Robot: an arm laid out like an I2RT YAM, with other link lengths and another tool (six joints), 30 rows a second.
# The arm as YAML. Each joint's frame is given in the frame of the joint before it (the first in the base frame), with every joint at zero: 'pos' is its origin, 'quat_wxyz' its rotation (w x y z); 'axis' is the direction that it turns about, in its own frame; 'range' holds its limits. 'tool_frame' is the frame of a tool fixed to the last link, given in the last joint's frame.
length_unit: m
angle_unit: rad
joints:
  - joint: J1
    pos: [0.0, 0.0, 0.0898]
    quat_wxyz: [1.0, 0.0, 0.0, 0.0]
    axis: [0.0, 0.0, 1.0]
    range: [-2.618, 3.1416]
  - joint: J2
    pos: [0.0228, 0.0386, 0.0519]
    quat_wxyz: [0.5, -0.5, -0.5, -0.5]
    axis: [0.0, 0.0, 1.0]
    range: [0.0, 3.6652]
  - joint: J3
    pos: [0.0, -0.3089, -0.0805]
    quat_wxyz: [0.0, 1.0, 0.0, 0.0]
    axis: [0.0, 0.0, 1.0]
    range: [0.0, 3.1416]
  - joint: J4
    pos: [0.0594, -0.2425, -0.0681]
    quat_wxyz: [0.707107, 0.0, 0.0, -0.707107]
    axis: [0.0, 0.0, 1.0]
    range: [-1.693, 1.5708]
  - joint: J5
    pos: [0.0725, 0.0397, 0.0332]
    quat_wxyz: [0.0, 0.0, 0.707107, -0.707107]
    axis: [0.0, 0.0, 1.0]
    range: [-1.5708, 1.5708]
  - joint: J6
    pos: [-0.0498, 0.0, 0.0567]
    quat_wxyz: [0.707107, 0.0, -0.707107, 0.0]
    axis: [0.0, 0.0, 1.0]
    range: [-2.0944, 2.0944]
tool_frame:
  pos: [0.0, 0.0, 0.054]
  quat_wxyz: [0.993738, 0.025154, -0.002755, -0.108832]
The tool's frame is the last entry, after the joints.
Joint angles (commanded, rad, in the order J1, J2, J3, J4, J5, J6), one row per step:
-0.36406 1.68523 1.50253 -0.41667 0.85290 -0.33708
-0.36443 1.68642 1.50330 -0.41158 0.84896 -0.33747
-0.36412 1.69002 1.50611 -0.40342 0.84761 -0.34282
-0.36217 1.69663 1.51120 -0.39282 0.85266 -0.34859
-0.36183 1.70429 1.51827 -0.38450 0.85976 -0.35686
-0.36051 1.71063 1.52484 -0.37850 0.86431 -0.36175
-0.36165 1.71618 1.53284 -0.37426 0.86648 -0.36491
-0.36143 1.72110 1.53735 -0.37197 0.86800 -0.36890
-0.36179 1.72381 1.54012 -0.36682 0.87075 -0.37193
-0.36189 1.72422 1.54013 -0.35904 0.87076 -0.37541
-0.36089 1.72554 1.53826 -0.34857 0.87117 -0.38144
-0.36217 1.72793 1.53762 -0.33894 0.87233 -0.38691
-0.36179 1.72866 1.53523 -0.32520 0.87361 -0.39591
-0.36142 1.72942 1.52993 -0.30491 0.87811 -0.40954
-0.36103 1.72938 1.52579 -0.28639 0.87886 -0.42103
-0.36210 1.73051 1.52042 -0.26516 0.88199 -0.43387
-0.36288 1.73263 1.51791 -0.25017 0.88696 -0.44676
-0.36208 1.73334 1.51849 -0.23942 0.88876 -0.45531
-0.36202 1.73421 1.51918 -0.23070 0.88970 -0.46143
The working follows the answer.
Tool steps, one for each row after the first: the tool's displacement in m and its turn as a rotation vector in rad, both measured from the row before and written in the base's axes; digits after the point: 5 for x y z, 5 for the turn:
0.00100 -0.00026 0.00018 0.00031 -0.00480 0.00303
0.00187 -0.00047 0.00041 -0.00324 -0.00236 0.00340
0.00271 -0.00053 0.00057 -0.00726 -0.00232 -0.00017
0.00233 -0.00124 0.00069 -0.00839 0.00159 -0.00268
0.00225 -0.00058 0.00066 -0.00569 -0.00054 -0.00081
0.00166 -0.00130 0.00119 -0.00422 -0.00299 -0.00189
0.00149 -0.00057 -0.00006 -0.00239 0.00215 0.00029
0.00088 -0.00069 0.00057 -0.00393 -0.00161 -0.00167
0.00070 -0.00031 0.00069 -0.00347 -0.00373 0.00106
0.00120 -0.00002 -0.00003 -0.00426 -0.00124 0.00264
0.00085 -0.00099 -0.00009 -0.00424 -0.00098 -0.00049
0.00106 -0.00032 0.00043 -0.00660 -0.00148 0.00216
0.00107 -0.00055 0.00023 -0.01051 -0.00005 0.00072
0.00114 -0.00030 0.00065 -0.00834 -0.00281 0.00323
0.00093 -0.00107 0.00013 -0.00984 -0.00144 -0.00005
0.00075 -0.00100 0.00012 -0.00905 0.00302 -0.00151
0.00099 -0.00013 0.00123 -0.00668 -0.00173 0.00158
0.00078 -0.00033 0.00094 -0.00497 -0.00217 0.00089

Tool pose at each row, in the base's axes (x y z in m, rotation vector in rad; rounded; the steps above come from the unrounded poses):
0.35651 -0.22700 0.36948 0.33506 2.23590 -1.48855
0.35752 -0.22726 0.36966 0.33485 2.23196 -1.48434
0.35938 -0.22774 0.37007 0.33147 2.22698 -1.48490
0.36209 -0.22826 0.37064 0.33093 2.21929 -1.49160
0.36442 -0.22951 0.37133 0.33029 2.21406 -1.50266
0.36666 -0.23009 0.37199 0.32980 2.20909 -1.50883
0.36833 -0.23139 0.37318 0.33268 2.20359 -1.51283
0.36981 -0.23196 0.37312 0.33011 2.20323 -1.51623
0.37069 -0.23265 0.37370 0.33190 2.19899 -1.52047
0.37139 -0.23296 0.37439 0.33216 2.19308 -1.52174
0.37259 -0.23299 0.37436 0.32863 2.18818 -1.52419
0.37344 -0.23398 0.37427 0.32851 2.18398 -1.52842
0.37449 -0.23430 0.37470 0.32495 2.17701 -1.53342
0.37556 -0.23485 0.37493 0.32077 2.16807 -1.54393
0.37671 -0.23515 0.37558 0.31640 2.15842 -1.54945
0.37764 -0.23623 0.37571 0.31426 2.14905 -1.55893
0.37840 -0.23723 0.37583 0.31082 2.14392 -1.57049
0.37938 -0.23735 0.37706 0.30812 2.13667 -1.57564
0.38016 -0.23769 0.37800 0.30706 2.13066 -1.57918

